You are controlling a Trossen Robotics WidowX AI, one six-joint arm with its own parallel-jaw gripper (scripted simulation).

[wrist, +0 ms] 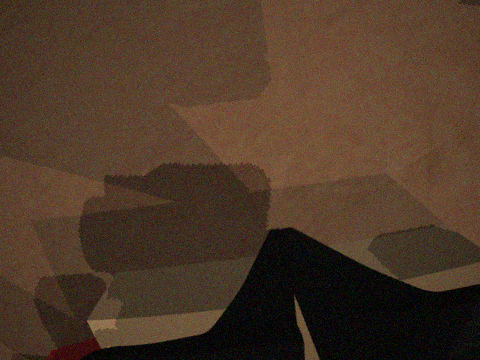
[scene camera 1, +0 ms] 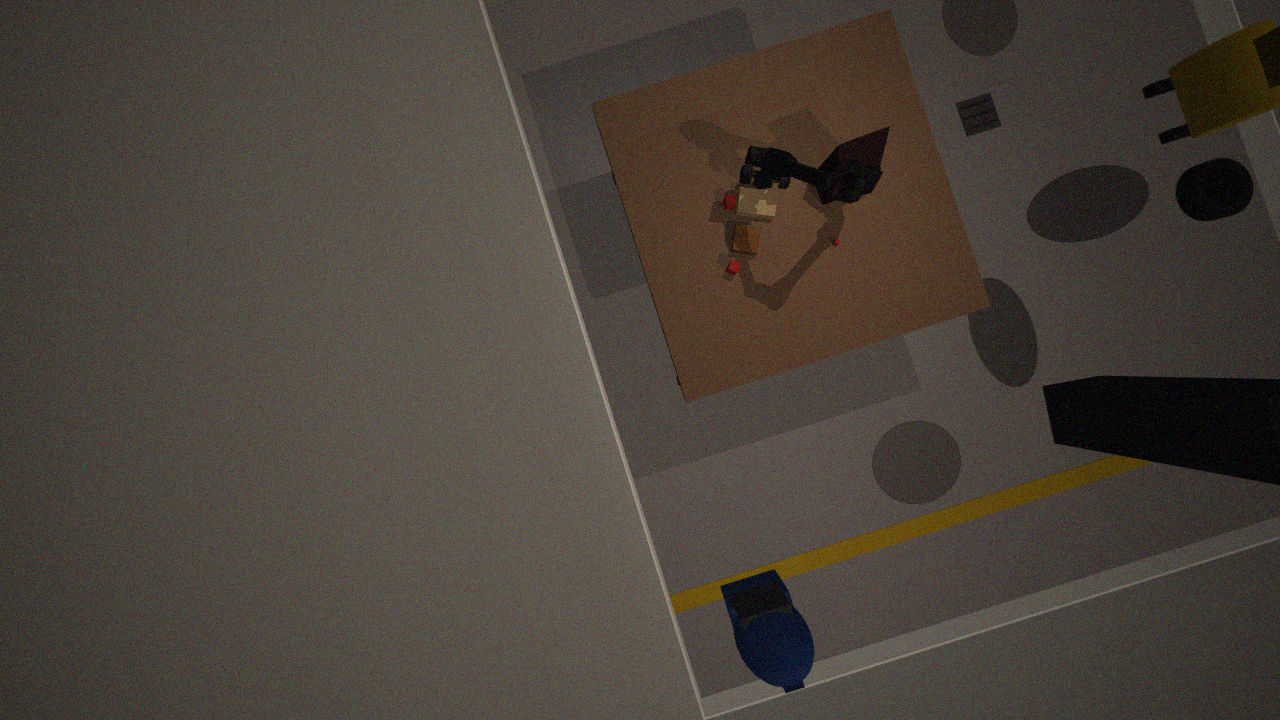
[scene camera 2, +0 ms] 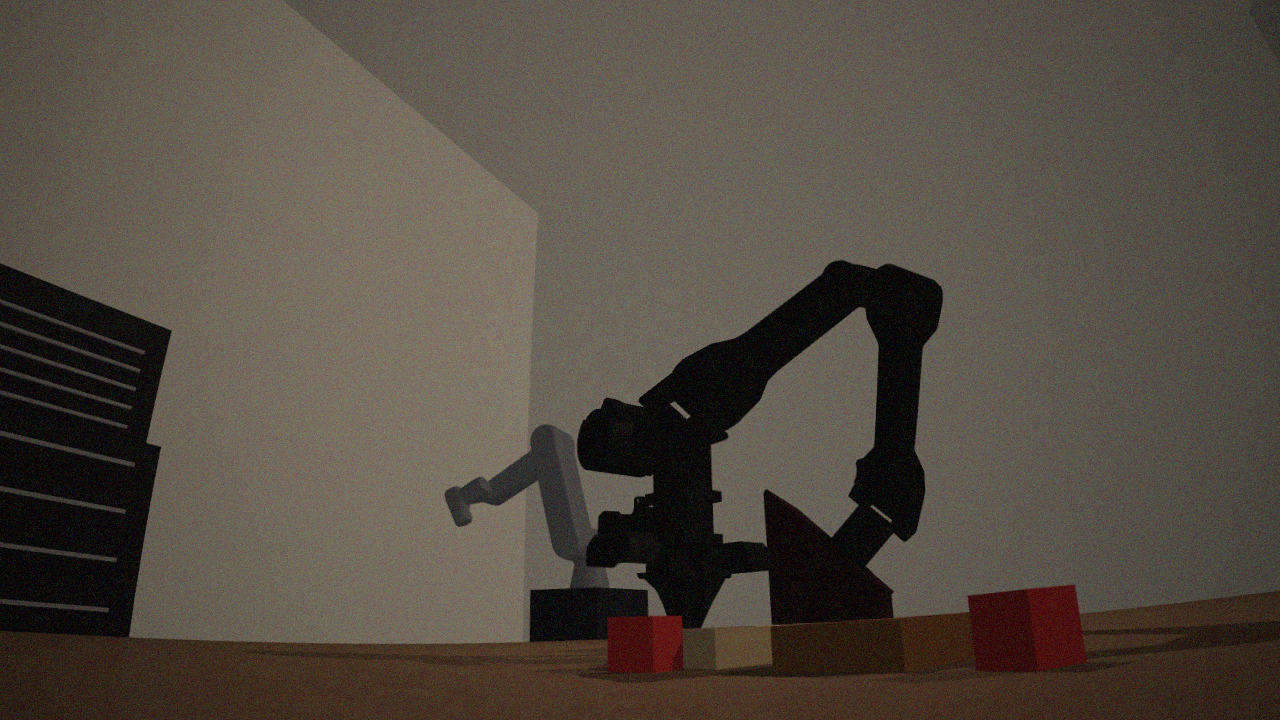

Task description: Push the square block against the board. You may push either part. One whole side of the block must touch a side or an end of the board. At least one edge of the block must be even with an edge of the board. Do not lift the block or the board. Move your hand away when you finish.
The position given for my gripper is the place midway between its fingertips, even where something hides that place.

My gripper [wrist: 281,239] is shut, holding nothing. Further things: a pale board [scene camera 2: 717,648] and a brown square block [scene camera 2: 903,644].
The pale board shows as well in the wrist view [wrist: 153,305] and in scene camera 1 [scene camera 1: 758,203]. The brown square block also shows in scene camera 1 [scene camera 1: 746,239]. The wrist view misses the brown square block: it is out of frame.
